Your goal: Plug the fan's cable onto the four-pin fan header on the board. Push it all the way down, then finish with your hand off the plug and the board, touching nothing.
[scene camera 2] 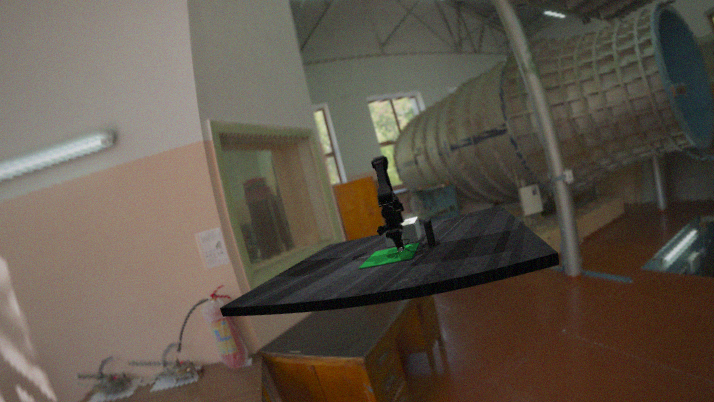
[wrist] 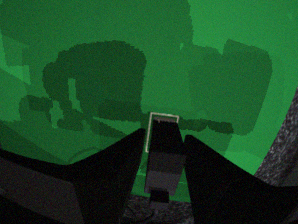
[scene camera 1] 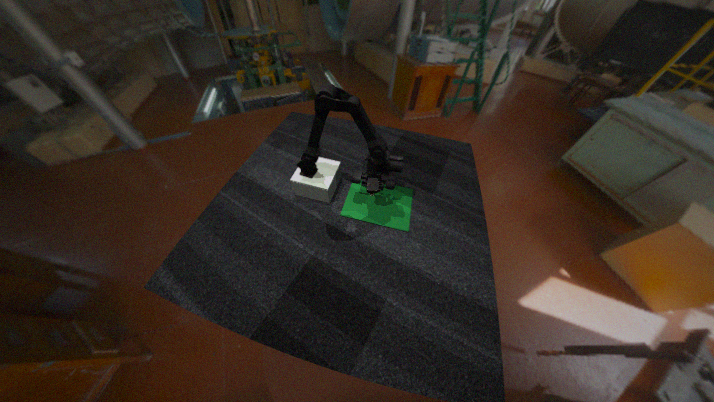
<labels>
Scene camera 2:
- green board
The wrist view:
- gripper
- fan plug
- green board
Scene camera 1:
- green board
</labels>
